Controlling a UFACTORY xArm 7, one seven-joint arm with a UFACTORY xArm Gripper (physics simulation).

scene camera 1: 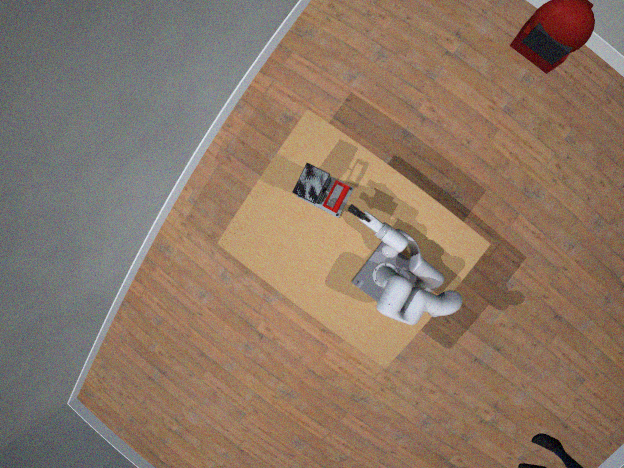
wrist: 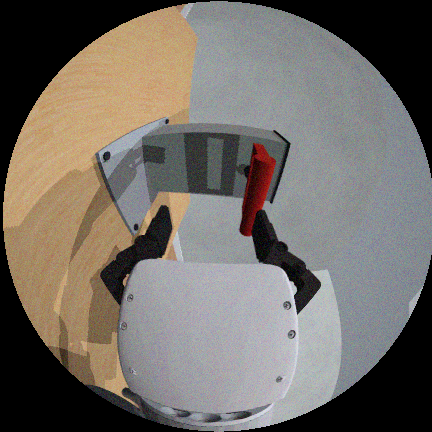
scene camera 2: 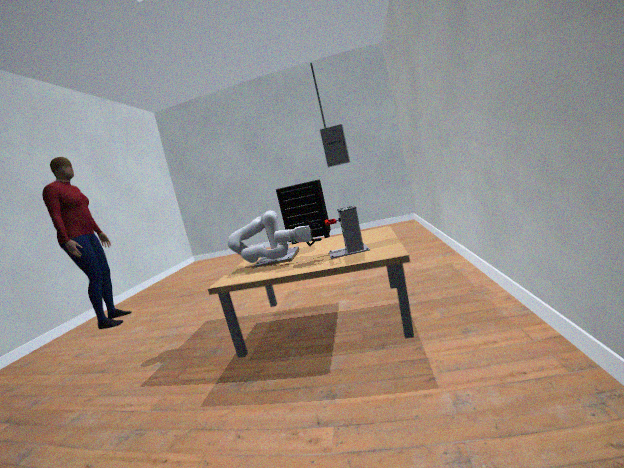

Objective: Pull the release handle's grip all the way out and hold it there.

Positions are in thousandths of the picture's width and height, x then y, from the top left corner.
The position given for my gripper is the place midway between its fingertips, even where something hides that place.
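Note:
Looking through the wrist view, I find a grey base plate (wrist: 284, 378), and my own gripper (wrist: 490, 506) is there as well.

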